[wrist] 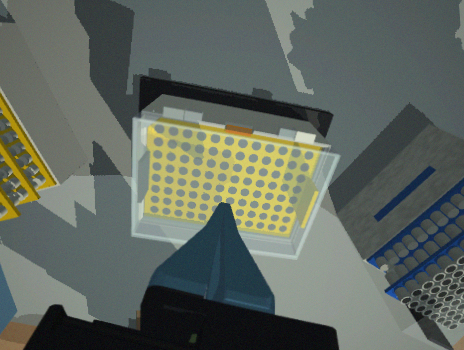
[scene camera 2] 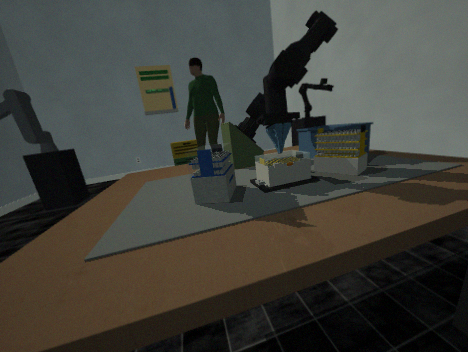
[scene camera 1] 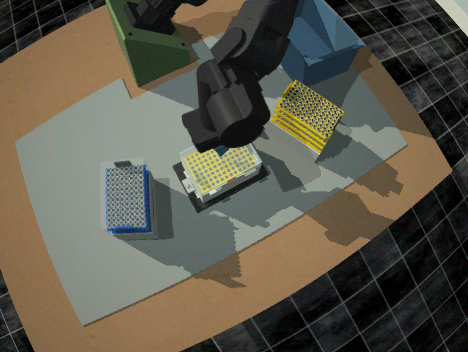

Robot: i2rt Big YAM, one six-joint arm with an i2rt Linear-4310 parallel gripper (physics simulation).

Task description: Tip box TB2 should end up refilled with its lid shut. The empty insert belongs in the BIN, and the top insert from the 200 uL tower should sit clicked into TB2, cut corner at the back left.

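The tip box TB2 (scene camera 1: 240, 181) (scene camera 2: 283, 173) (wrist: 240, 111) stands on a black base. It holds a yellow insert (scene camera 1: 210, 169) (wrist: 225, 167) whose holes look empty. The insert's cut corner shows at its upper left in the wrist view. A clear lid (wrist: 135, 175) lies over the box; whether it is latched cannot be told. My gripper (scene camera 1: 222, 150) (scene camera 2: 280, 151) (wrist: 223, 209) is shut and empty, its tips over the lid, touching or close above. The yellow tower (scene camera 1: 310, 110) (scene camera 2: 340, 145) (wrist: 20, 165), with several stacked inserts, stands beside the blue bin (scene camera 1: 330, 66) (scene camera 2: 308, 137).
A blue tip tower (scene camera 1: 126, 197) (scene camera 2: 214, 182) (wrist: 425, 265) stands on the other side of the box. A green angled block (scene camera 1: 160, 57) (scene camera 2: 240, 147) stands at the back of the grey mat (scene camera 1: 65, 240) (scene camera 2: 135, 230). Dark shadows cross the mat.
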